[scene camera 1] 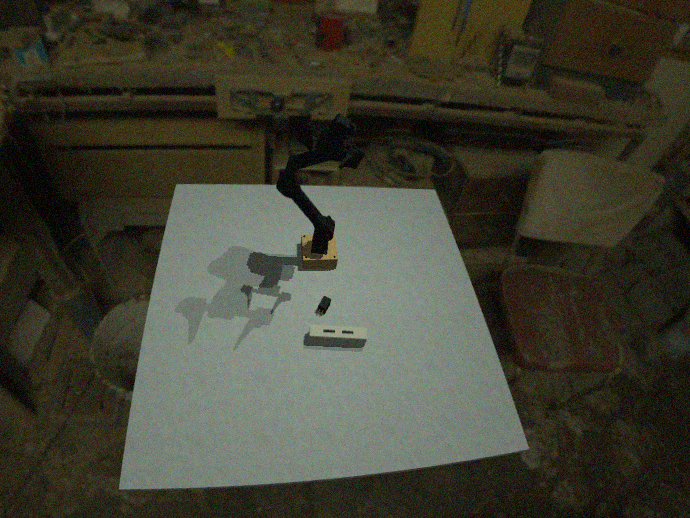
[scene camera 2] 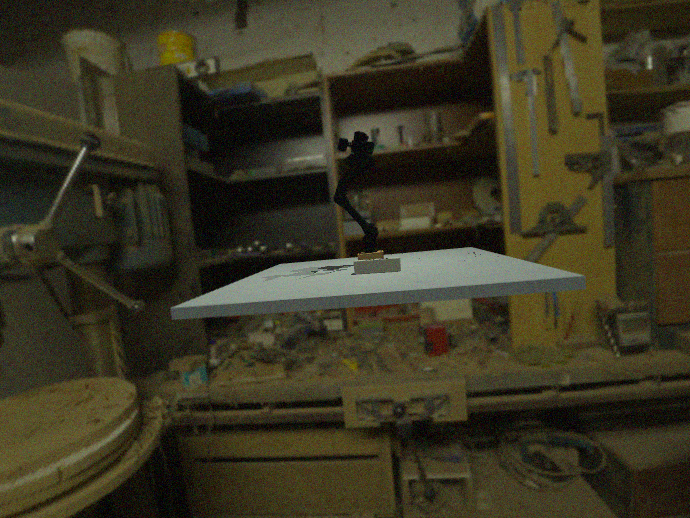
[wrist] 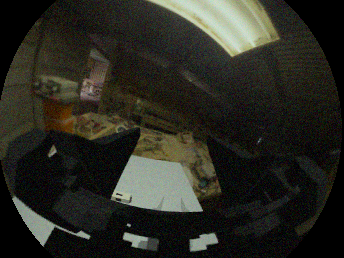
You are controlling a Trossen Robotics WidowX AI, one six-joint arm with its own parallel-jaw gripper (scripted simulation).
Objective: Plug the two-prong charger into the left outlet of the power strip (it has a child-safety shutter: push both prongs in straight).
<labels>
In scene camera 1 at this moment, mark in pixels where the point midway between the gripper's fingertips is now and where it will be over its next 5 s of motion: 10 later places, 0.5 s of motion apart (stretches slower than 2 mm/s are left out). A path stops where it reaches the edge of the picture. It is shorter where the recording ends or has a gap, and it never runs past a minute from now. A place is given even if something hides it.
My gripper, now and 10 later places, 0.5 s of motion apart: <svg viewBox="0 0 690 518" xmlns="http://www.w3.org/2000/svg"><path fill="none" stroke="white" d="M326 160L330 156L353 158L370 168L388 202L395 238L385 282L363 310L340 314L326 300L325 298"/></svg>
</labels>
